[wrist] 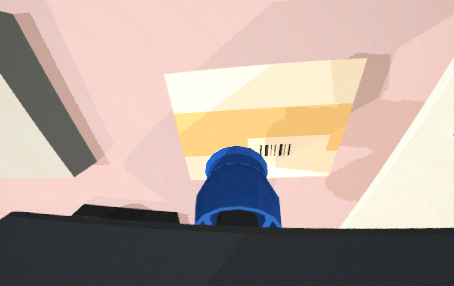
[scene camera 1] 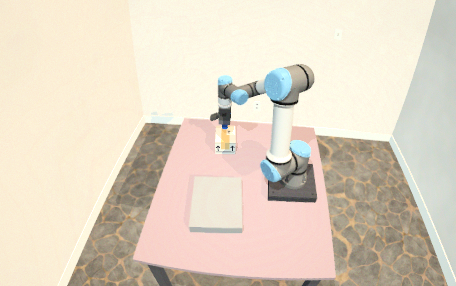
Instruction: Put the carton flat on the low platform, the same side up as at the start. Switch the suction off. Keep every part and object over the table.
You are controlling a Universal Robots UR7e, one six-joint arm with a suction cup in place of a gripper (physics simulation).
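Places are measured from the arm's base along level axes (x back, y right, z up), in centimetres.
Pixels of known places: hand, tool point: [wrist: 236,173] [scene camera 1: 224,127]; arm's base, link origin: [scene camera 1: 292,178].
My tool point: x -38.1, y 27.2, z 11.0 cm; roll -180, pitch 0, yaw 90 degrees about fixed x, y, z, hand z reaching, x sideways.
Observation:
For each thing: its top centre in the pictures, then the offset to it from my tool point. Level surfaces: height alone.
- carton, top centre: [wrist: 259,133] [scene camera 1: 225,133] dy +2.3, dx +0.1, dz -6.2 cm
- low platform, top centre: [scene camera 1: 216,200] dy -45.1, dx -0.2, dz -10.1 cm
- pink table, surface height: dz -14.9 cm
The carton [scene camera 1: 225,142] [wrist: 260,121] stands on the table's back left part, with orange tape and a barcode label on its top and upward arrows on its front side. My suction gripper [scene camera 1: 225,127] [wrist: 236,161] points down with its blue cup right over the carton's top. In the wrist view the cup overlaps one long edge of the top face, near the label. Whether the cup touches the carton I cannot tell. The suction is off, so the gripper counts as open. The low platform [scene camera 1: 216,202] [wrist: 20,140] lies flat nearer the scene camera, apart from the carton.
The arm's dark base plate [scene camera 1: 292,194] is on the right side of the pink table [scene camera 1: 280,240]. The arm reaches from there over the back of the table. The room's back wall [scene camera 1: 200,60] rises close behind the table's back edge.

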